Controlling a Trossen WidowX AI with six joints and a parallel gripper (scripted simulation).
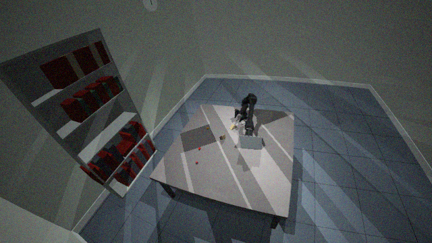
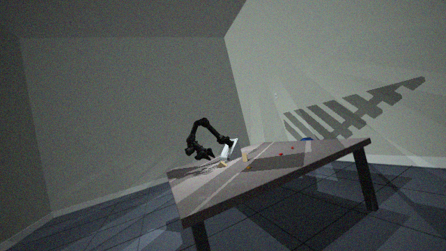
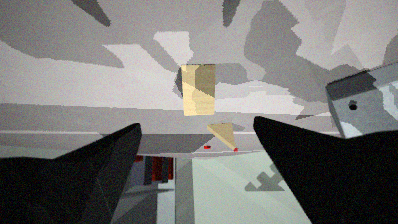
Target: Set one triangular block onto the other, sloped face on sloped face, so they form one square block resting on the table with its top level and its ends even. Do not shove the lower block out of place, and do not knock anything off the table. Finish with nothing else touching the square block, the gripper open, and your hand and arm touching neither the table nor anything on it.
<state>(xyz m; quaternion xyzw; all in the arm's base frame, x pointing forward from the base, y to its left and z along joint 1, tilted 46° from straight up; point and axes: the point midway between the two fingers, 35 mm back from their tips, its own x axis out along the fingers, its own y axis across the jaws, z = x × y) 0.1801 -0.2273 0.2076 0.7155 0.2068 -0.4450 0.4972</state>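
My gripper tip is now 50 mm to the right of the tan triangular block, 50 mm above it and 40 mm short of it. Round my gripper tip: small orange piece: 340 mm ahead, 120 mm to the left, 70 mm below.
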